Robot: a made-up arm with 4 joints. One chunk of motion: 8 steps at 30 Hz.
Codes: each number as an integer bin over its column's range. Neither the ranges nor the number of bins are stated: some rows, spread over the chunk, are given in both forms.
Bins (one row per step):
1: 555 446 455 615 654 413
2: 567 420 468 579 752 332
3: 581 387 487 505 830 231
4: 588 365 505 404 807 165
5: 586 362 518 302 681 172
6: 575 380 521 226 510 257
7: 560 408 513 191 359 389
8: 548 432 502 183 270 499
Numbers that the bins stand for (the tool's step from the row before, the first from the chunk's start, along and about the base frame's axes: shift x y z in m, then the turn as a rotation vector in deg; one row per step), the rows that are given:
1: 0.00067 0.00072 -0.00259 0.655 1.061 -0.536
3: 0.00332 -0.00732 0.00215 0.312 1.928 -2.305
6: 0.00271 -0.00827 0.00719 -0.556 0.352 -2.052
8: -0.00005 -0.00119 0.00437 -0.690 -0.830 0.300
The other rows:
2: 0.00189 -0.00282 -0.00067 0.542 1.544 -1.323
4: 0.00404 -0.01031 0.00481 -0.002 1.814 -2.946
5: 0.00383 -0.01072 0.00674 -0.320 1.194 -2.878
7: 0.00118 -0.00446 0.00600 -0.665 -0.392 -0.769

